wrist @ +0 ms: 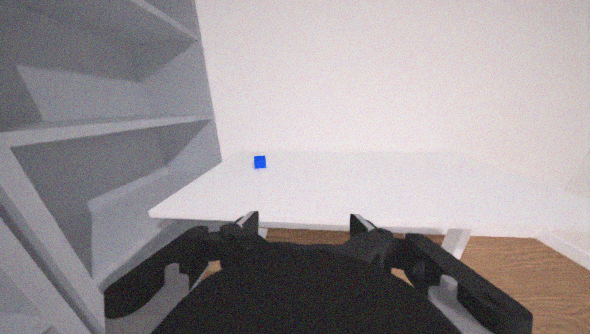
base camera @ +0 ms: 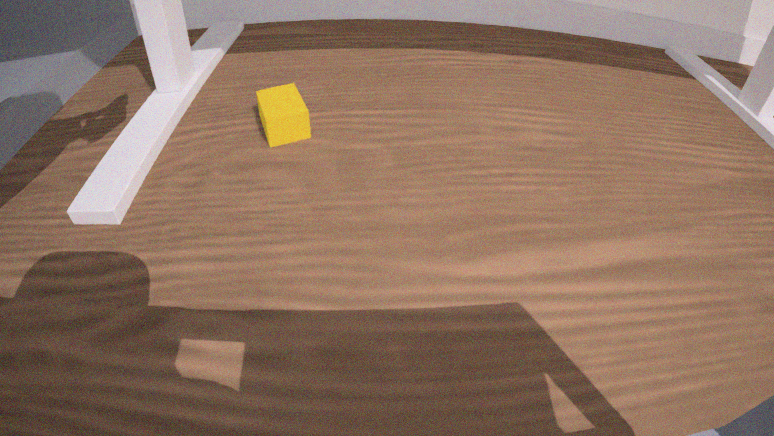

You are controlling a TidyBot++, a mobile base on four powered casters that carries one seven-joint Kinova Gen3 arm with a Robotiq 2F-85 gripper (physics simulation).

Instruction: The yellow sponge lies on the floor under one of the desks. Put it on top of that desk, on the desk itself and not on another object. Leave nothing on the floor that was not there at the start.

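Frame: origin at the arm's base, x left, y ahead, z down, level; millimetres.
Where they show: gripper, fingertip midpoint: (wrist: 303, 222).
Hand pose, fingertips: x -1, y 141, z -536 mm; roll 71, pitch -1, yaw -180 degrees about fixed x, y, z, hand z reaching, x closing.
After its pixels a point has its place.
The yellow sponge (base camera: 284, 116) {x 114, y 629, z 352 mm} lies on the wooden floor in the base camera view, left of the middle, a little to the right of the desk's left foot. It does not show in the wrist view. The white desk (base camera: 127, 148) {x 362, y 603, z 372 mm} (wrist: 375, 195) {x -273, y 560, z -323 mm} shows its top in the wrist view and its legs and feet in the base camera view. My gripper (wrist: 303, 222) {x -1, y 141, z -536 mm} is open, with its fingers wide apart and no object between them. In the wrist view the fingertips appear in front of the desk's near edge.
A small blue cube (wrist: 260, 162) {x 225, y 836, z -357 mm} sits on the desk top, toward the back left. A grey shelf unit (wrist: 207, 75) {x 630, y 1205, z -836 mm} stands at the left, close to the desk's left end. A pale wall (wrist: 400, 75) {x -608, y 1190, z -813 mm} rises behind the desk. The desk's right foot (base camera: 720, 89) {x -852, y 874, z 375 mm} shows at the right.
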